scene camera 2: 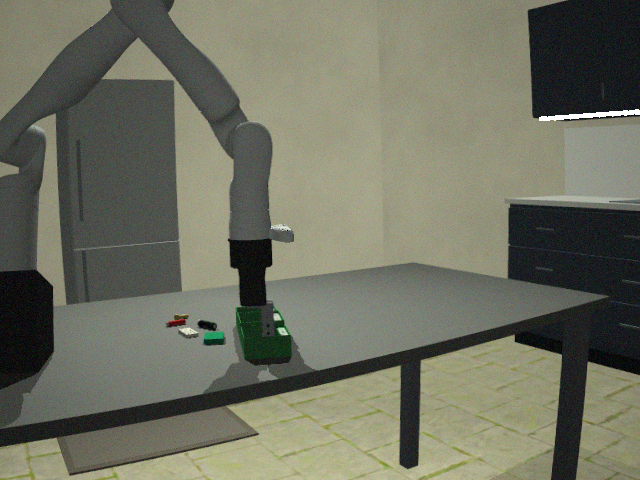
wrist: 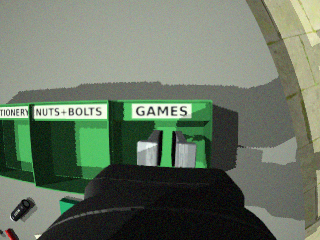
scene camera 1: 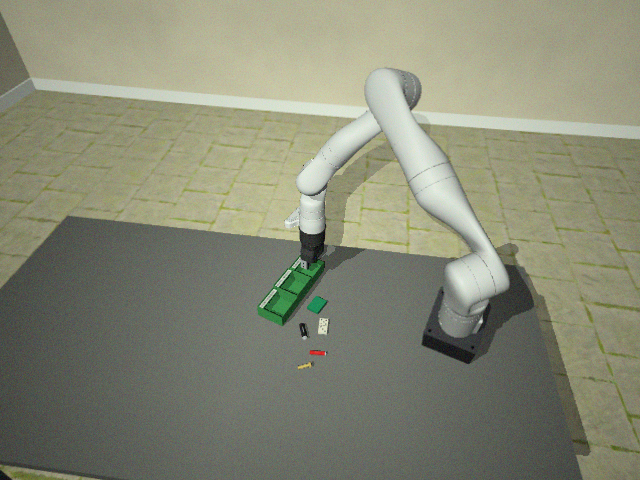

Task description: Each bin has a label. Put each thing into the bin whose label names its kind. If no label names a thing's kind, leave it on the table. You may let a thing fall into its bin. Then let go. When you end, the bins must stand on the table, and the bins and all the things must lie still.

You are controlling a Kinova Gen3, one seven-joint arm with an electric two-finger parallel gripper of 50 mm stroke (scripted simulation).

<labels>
green three-part bin: scene camera 2 249,329; wrist; scene camera 1
same spot on green three-part bin: [wrist: 68,147] = [scene camera 1: 292,293]
</labels>
